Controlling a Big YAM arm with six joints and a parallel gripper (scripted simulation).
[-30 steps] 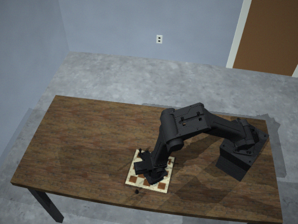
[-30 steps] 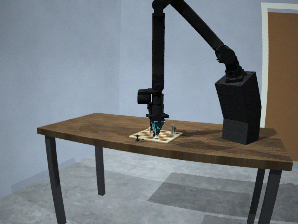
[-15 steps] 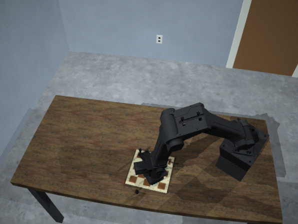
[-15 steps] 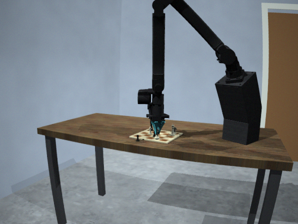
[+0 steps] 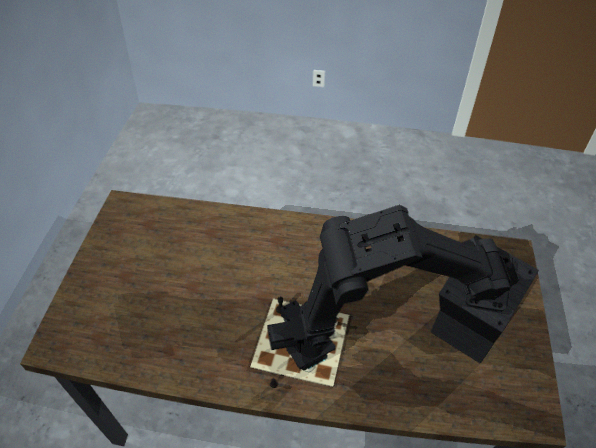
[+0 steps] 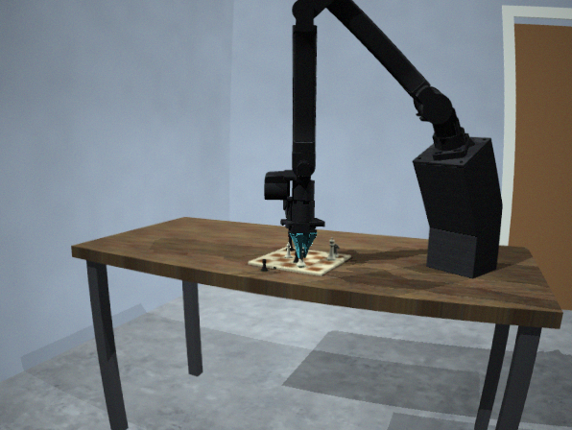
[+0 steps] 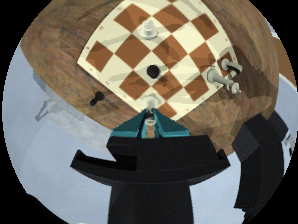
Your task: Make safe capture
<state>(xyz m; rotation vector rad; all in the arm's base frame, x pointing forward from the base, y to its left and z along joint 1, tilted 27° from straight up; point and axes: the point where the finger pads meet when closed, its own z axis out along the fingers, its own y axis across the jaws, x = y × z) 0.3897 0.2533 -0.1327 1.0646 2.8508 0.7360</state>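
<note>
My gripper is now 50 mm short of the chessboard, 80 mm to the left of it and 40 mm above it. From my hand the other things lie so: tall black piece (130 mm ahead, 150 mm to the right); then tall white piece (20 mm behind, 120 mm to the right).
</note>
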